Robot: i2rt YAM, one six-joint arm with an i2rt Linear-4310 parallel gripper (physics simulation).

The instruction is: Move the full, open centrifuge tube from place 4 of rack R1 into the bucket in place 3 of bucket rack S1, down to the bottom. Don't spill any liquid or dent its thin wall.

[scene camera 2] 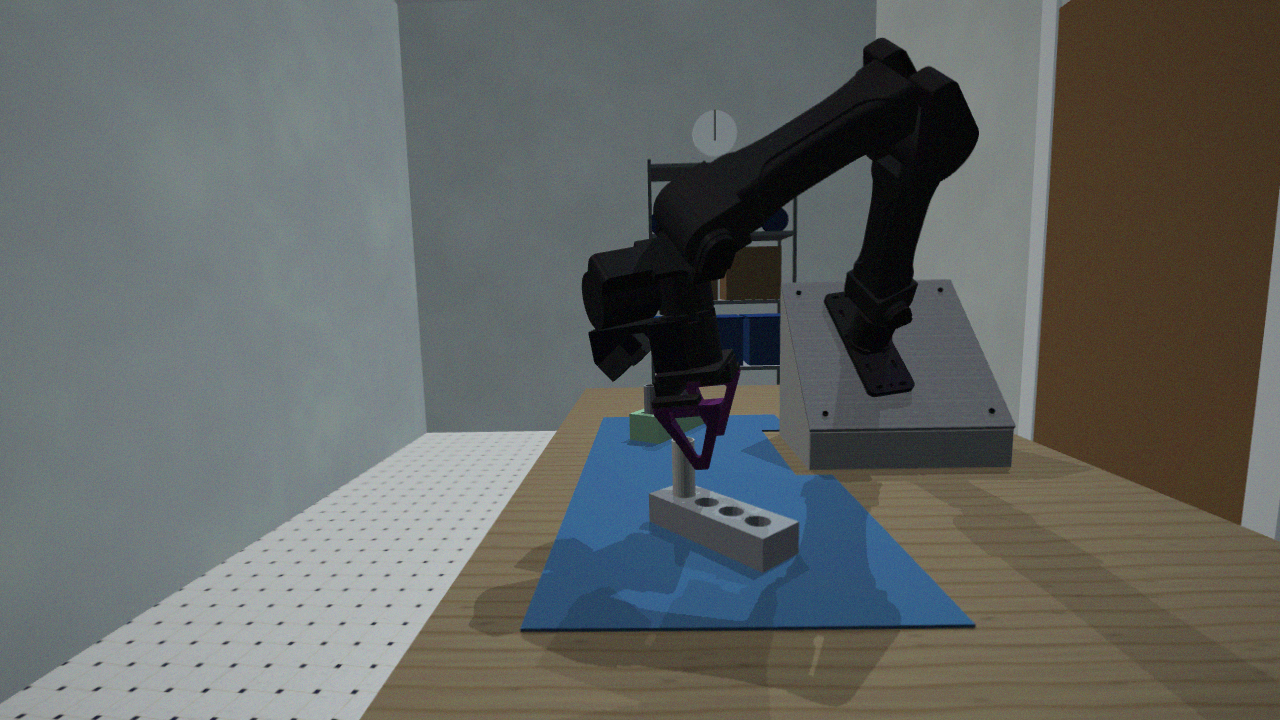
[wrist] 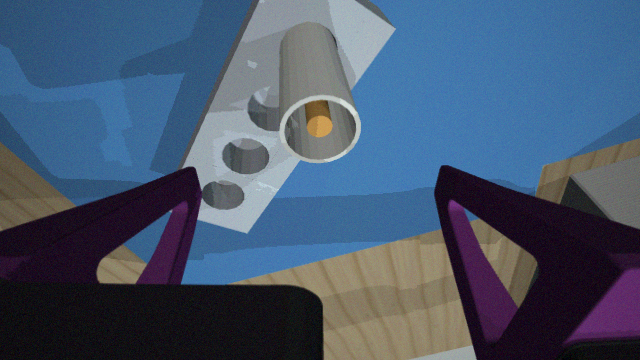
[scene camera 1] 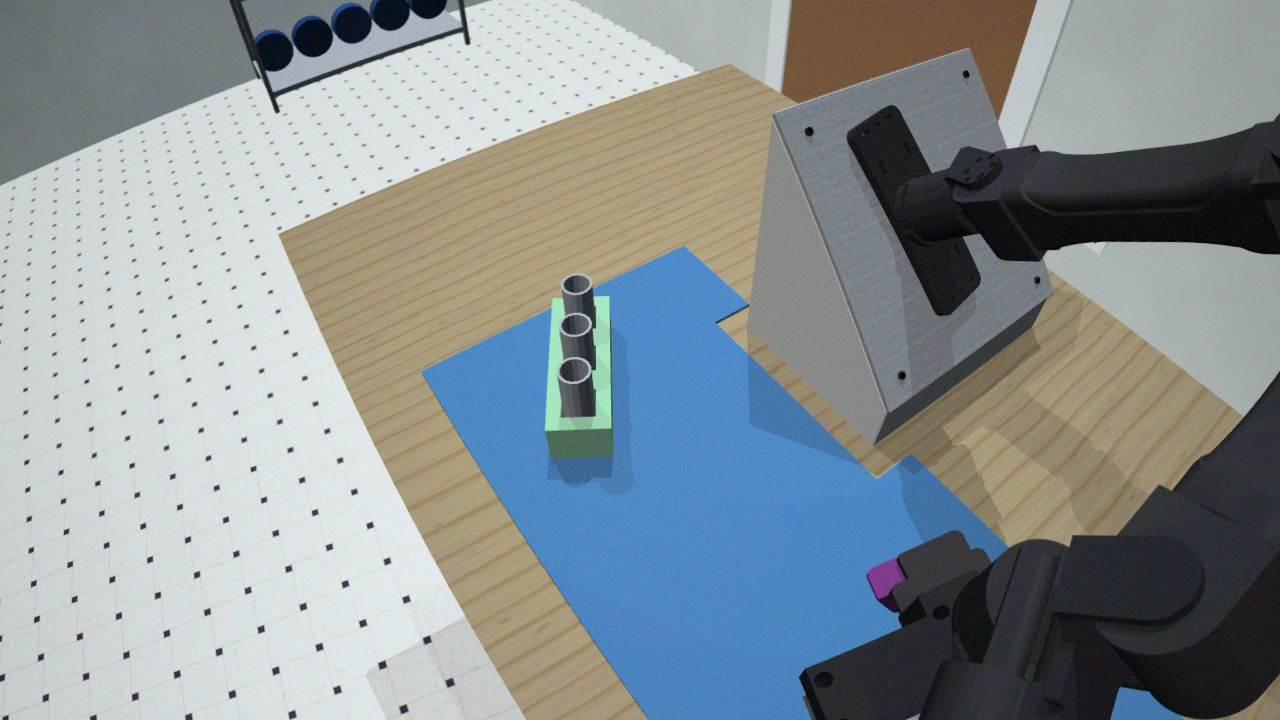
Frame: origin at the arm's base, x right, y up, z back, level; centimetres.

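Where they show: gripper, fingertip midpoint: (scene camera 2: 710,451) (wrist: 318,179); arm's base at its link origin: (scene camera 2: 865,341) (scene camera 1: 914,212).
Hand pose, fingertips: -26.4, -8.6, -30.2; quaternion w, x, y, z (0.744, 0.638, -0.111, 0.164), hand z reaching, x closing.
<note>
Each offset is from my fingertips to the top centre of the thing, as dx, dy, dz. Level surfaces: height alone.
The centrifuge tube @(+1.2, +1.1, -2.8) (scene camera 2: 683,474) (wrist: 315,70) stands upright in an end hole of the pale grey rack R1 @(-2.9, -5.1, +0.2) (scene camera 2: 716,528) (wrist: 242,217). Its mouth is open and something orange shows inside. The rack's other three holes are empty. My gripper (scene camera 2: 709,447) (wrist: 318,179) is open, its purple fingertips wide apart near the height of the tube's mouth. In the wrist view the tube's mouth lies ahead of the fingertip gap; the fingers hold nothing. The green bucket rack S1 @(+41.8, -3.8, +0.9) (scene camera 1: 580,443) (scene camera 2: 646,427) holds three dark grey open buckets in a row; I cannot tell which is place 3.
Both racks stand on a blue mat @(dy -8.4) (scene camera 1: 707,537) (scene camera 2: 572,600) on the wooden table @(dy -8.7) (scene camera 1: 429,259) (scene camera 2: 1029,555). The grey slanted arm mount (scene camera 1: 796,259) (scene camera 2: 904,447) stands beside the mat. The table's edge runs along the other side, near the green rack.
</note>
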